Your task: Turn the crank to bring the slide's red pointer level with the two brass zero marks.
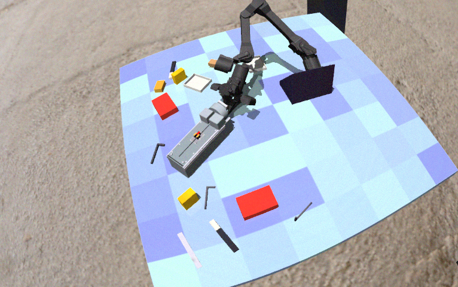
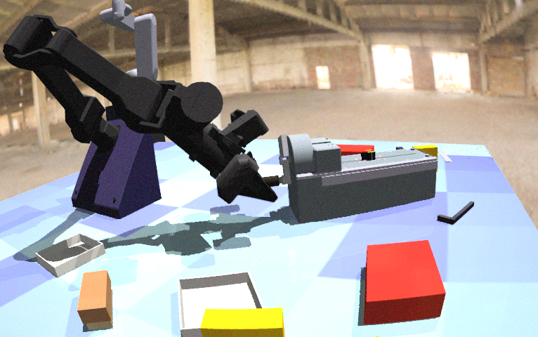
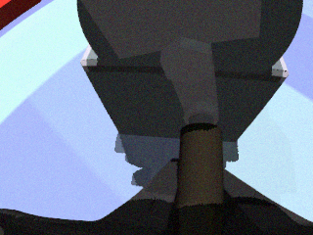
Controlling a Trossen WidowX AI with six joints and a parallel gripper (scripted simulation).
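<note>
My gripper tip is now 10 mm past the dark crank handle, 10 mm to the left of it and 30 mm below it. Also, from my gripper tip: red pointer (130 mm ahead, 90 mm to the left, 50 mm above); tan block (80 mm behind, 340 mm to the right, 20 mm below).
</note>
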